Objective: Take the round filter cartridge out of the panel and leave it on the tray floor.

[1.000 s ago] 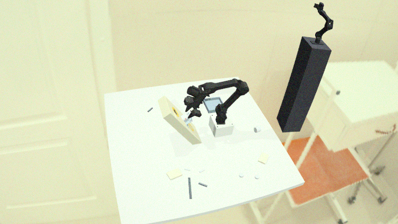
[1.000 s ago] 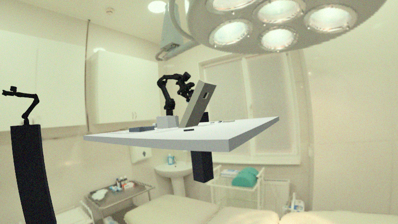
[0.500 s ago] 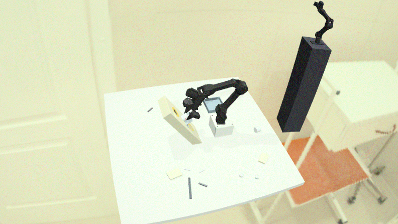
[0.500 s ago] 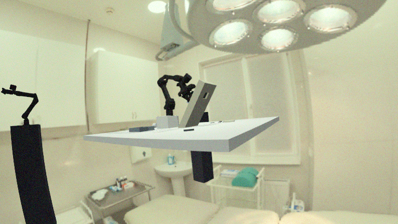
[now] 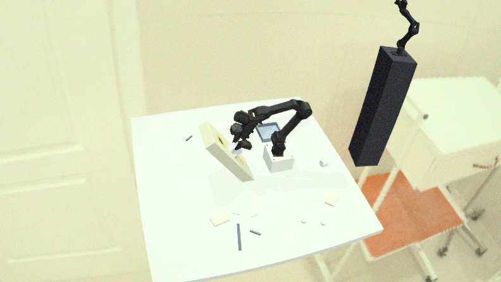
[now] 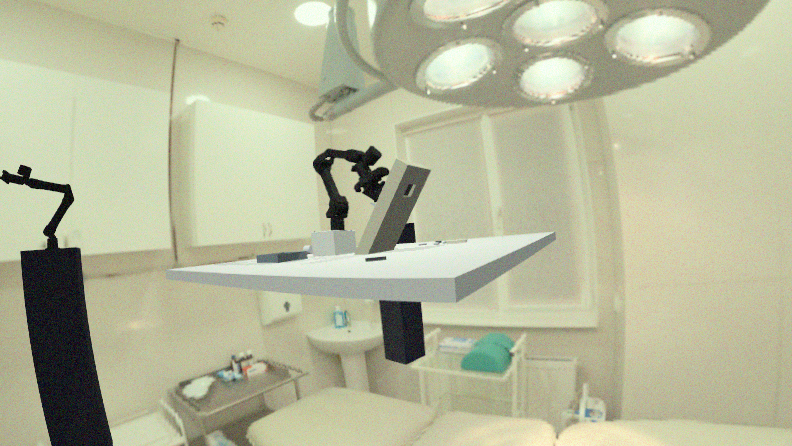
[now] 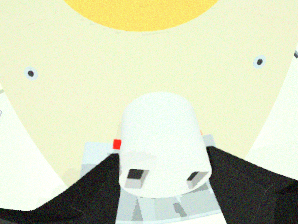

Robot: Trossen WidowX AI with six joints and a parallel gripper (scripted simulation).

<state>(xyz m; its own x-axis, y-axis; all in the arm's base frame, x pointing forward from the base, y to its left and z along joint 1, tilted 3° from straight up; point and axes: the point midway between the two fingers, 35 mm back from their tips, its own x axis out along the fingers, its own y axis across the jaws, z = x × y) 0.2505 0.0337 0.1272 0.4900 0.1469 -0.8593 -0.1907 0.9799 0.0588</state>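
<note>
My gripper tip is 40 mm short of the cream service panel, 20 mm above it and 10 mm to the right of it. Round my gripper tip: blue-grey tray 330 mm to the right, 280 mm behind, 190 mm below; then round white filter cartridge right at my gripper tip.
</note>
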